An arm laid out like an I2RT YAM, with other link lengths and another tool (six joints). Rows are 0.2 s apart.
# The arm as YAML. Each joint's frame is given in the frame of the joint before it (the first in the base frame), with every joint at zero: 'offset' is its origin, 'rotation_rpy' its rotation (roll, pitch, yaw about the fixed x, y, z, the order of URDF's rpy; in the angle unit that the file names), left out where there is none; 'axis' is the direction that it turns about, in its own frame. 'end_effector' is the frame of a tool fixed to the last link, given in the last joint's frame.
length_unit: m
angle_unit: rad
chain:
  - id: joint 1
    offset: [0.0, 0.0, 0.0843]
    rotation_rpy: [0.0, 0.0, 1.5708]
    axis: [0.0, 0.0, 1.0]
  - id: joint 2
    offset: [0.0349, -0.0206, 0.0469]
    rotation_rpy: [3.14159, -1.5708, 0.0]
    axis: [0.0, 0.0, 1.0]
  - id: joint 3
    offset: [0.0, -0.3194, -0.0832]
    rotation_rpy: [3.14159, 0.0, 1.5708]
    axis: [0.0, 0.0, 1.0]
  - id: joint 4
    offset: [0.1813, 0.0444, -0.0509]
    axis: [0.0, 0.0, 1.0]
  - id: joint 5
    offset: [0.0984, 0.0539, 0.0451]
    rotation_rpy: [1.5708, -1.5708, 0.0]
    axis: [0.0, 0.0, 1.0]
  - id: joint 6
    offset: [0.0, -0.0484, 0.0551]
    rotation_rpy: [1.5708, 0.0, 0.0]
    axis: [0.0, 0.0, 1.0]
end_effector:
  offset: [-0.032, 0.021, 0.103]
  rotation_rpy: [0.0, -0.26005, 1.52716]
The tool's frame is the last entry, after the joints.
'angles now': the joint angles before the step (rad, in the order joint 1, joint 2, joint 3, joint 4, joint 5, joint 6). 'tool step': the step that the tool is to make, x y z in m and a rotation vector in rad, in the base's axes. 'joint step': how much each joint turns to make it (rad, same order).
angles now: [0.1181 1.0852 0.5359 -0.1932 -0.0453 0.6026]
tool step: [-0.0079 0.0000 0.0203 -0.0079 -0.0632 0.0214]
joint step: [0.0000 -0.0816 0.0434 -0.0645 -0.0062 -0.0256]
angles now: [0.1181 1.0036 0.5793 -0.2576 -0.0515 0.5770]
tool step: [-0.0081 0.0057 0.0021 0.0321 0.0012 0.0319]
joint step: [-0.0004 -0.0262 -0.0013 -0.0220 -0.0453 0.0046]
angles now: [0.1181 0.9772 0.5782 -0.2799 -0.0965 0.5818]
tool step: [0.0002 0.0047 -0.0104 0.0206 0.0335 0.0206]
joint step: [0.0005 0.0335 -0.0312 0.0345 -0.0311 0.0059]
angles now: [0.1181 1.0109 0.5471 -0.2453 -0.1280 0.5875]
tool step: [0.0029 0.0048 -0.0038 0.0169 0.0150 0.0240]
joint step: [0.0005 0.0326 -0.0111 0.0306 -0.0299 -0.0015]
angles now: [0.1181 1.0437 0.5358 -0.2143 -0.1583 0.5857]
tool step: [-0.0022 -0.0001 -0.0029 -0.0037 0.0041 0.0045]
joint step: [-0.0002 -0.0027 -0.0104 0.0024 -0.0014 -0.0056]
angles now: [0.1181 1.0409 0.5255 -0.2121 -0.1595 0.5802]
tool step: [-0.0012 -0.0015 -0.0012 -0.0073 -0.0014 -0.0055]
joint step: [-0.0005 -0.0066 -0.0052 -0.0012 0.0087 -0.0022]
